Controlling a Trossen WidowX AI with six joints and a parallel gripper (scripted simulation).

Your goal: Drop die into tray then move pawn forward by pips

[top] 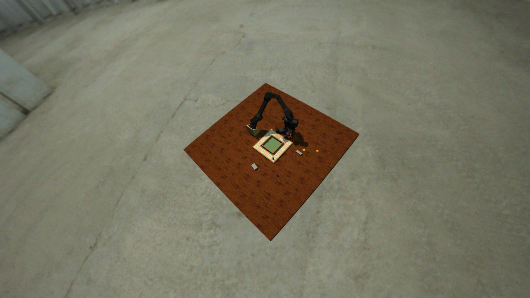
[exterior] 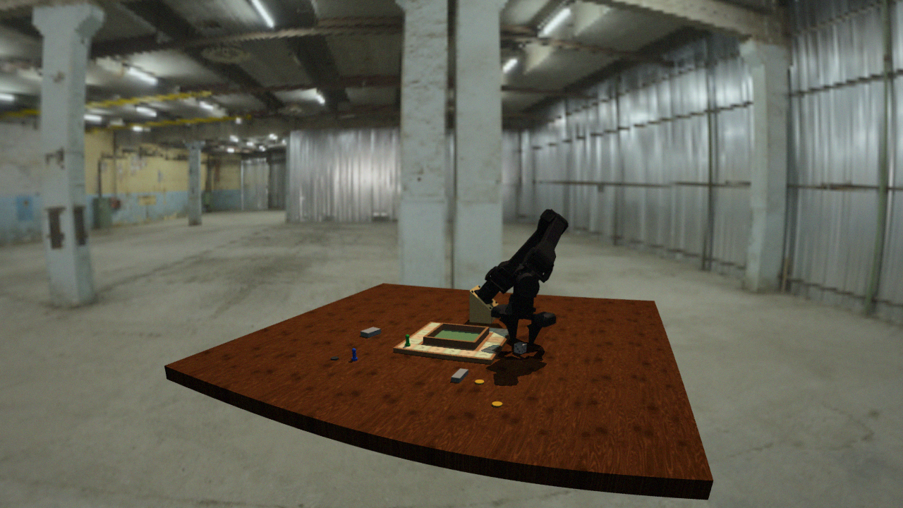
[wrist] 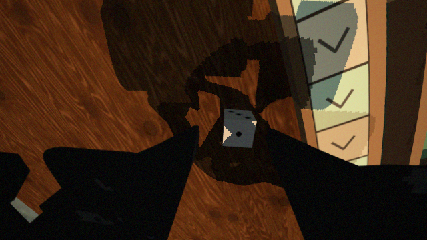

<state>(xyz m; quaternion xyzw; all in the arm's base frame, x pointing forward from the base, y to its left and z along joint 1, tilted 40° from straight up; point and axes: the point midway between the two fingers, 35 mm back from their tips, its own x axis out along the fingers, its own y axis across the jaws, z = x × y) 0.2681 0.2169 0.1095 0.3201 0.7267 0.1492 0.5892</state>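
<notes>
My gripper tip is 10 mm above the die. From my gripper tip the other things lie so: green dice tray 200 mm to the right, 20 mm below; green pawn 120 mm ahead, 300 mm to the right; blue pawn 270 mm ahead, 380 mm to the right, 10 mm below.
</notes>
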